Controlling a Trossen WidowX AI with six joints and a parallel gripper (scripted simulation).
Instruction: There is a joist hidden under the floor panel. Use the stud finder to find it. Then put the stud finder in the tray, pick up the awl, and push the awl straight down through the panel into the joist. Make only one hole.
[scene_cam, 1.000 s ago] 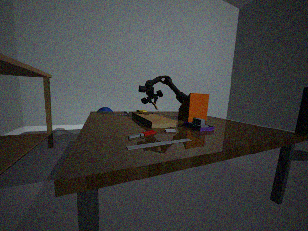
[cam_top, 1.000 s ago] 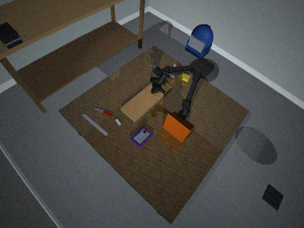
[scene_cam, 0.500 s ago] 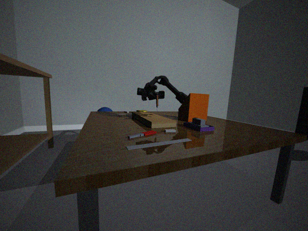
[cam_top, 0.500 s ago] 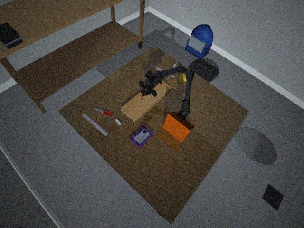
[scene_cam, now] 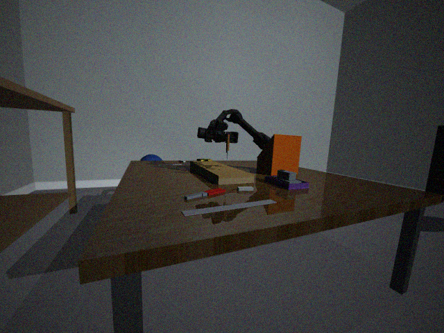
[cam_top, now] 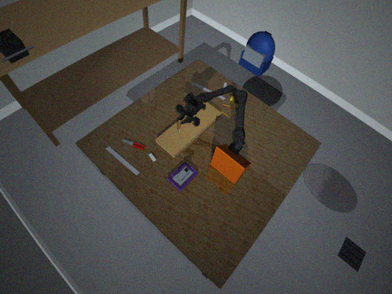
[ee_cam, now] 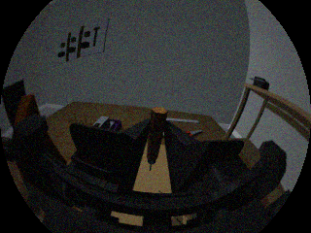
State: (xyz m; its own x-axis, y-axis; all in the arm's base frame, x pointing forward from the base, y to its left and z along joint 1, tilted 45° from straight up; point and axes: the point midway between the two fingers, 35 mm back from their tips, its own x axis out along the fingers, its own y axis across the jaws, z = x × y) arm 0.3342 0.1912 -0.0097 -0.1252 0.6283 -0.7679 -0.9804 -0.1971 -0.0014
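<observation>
The awl lies 5 cm below my gripper tip. From my gripper tip the other things lie so: stud finder: 24 cm behind, 15 cm below, 14 cm to the left; yellow block: 63 cm to the right, 19 cm below, 1 cm ahead; purple tray: 24 cm behind, 19 cm below, 15 cm to the left.
</observation>
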